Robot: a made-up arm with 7 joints.
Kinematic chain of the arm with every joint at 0, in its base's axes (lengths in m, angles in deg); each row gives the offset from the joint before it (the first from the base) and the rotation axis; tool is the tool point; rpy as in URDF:
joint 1: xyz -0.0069 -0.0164 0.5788 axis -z
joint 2: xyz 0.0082 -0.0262 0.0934 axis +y
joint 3: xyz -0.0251 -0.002 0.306 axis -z
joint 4: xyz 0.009 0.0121 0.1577 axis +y
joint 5: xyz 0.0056 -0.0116 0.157 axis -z
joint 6: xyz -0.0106 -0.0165 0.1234 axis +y
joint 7: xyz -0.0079 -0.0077 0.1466 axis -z
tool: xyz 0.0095 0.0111 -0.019 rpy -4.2 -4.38 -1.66
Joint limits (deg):
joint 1: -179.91..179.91
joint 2: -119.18..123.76
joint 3: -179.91..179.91
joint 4: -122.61..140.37
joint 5: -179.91..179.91
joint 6: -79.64..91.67
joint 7: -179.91..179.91
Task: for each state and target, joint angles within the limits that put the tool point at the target. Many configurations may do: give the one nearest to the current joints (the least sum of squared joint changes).
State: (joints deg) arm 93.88 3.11 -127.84 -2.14 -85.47 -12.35 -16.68
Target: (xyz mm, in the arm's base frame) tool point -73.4 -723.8 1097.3
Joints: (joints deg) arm 85.28 46.24 -135.68 -33.92 -79.89 -25.60 -18.47
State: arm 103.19 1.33 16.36 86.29 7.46 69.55 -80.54
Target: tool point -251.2 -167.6 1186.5
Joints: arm 107.78 -11.79 20.74 74.16 9.55 66.71 -80.91
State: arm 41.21 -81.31 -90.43 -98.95 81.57 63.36 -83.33
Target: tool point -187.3 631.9 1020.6
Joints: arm 96.00 -71.16 -104.48 -50.14 69.52 60.83 -82.60
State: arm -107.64 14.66 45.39 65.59 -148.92 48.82 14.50
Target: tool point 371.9 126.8 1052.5
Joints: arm -82.99 0.93 66.80 108.80 -145.99 37.61 13.87
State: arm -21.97 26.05 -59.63 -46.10 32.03 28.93 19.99
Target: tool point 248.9 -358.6 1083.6
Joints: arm -19.34 31.22 -71.94 -100.74 37.65 20.01 20.83
